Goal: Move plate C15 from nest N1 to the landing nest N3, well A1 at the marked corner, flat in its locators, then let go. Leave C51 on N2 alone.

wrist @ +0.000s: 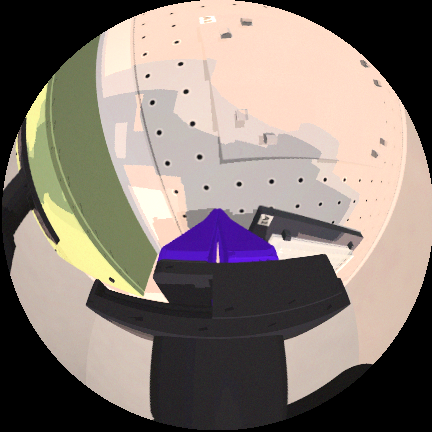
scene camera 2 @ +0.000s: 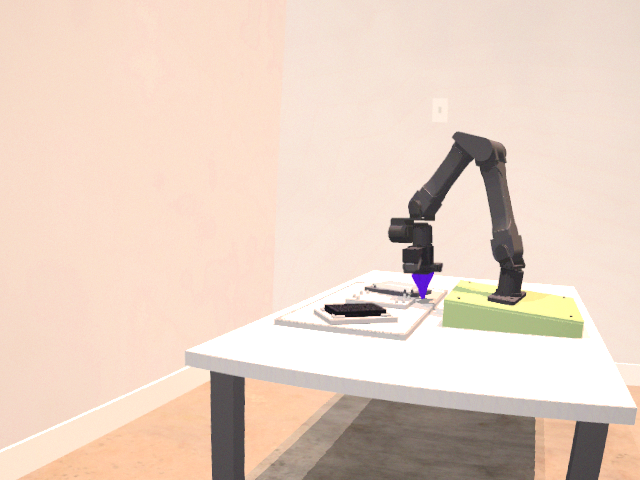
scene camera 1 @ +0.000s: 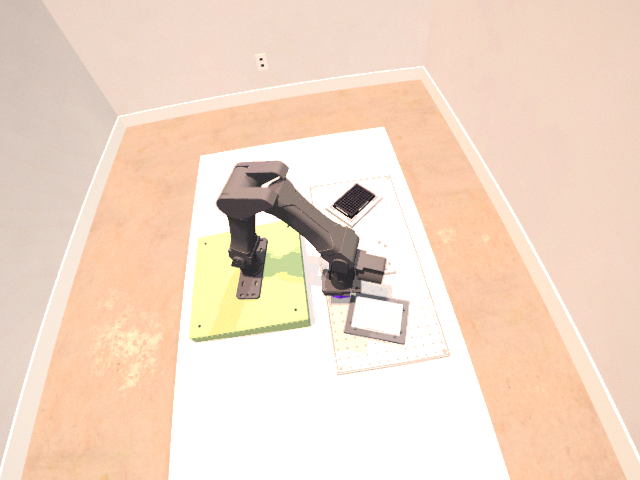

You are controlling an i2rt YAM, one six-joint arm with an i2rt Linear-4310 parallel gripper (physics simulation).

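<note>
A pale plate (scene camera 1: 378,316) (wrist: 302,247) lies inside the dark nest (scene camera 1: 374,337) (scene camera 2: 381,289) (wrist: 312,225) and looks flat; an A1 label marks one corner of that nest. A black plate (scene camera 1: 354,200) (scene camera 2: 355,309) sits on a white nest (scene camera 1: 355,221) (scene camera 2: 356,319) at the other end of the board. Between them a bare pale nest (scene camera 2: 378,301) (wrist: 300,90) shows its small locators. The plate and nest numbers cannot be read. My gripper (scene camera 1: 339,297) (scene camera 2: 422,297) (wrist: 217,214) is shut and empty, its purple tips low beside the dark nest's A1 corner. In the wrist view my gripper hides part of the pale plate.
The perforated board (scene camera 1: 343,361) (scene camera 2: 341,330) (wrist: 175,120) carries all three nests. A yellow-green base block (scene camera 1: 222,310) (scene camera 2: 511,322) (wrist: 75,150) bears the arm and stands alongside the board. Both are on the white table (scene camera 1: 258,403) (scene camera 2: 465,372).
</note>
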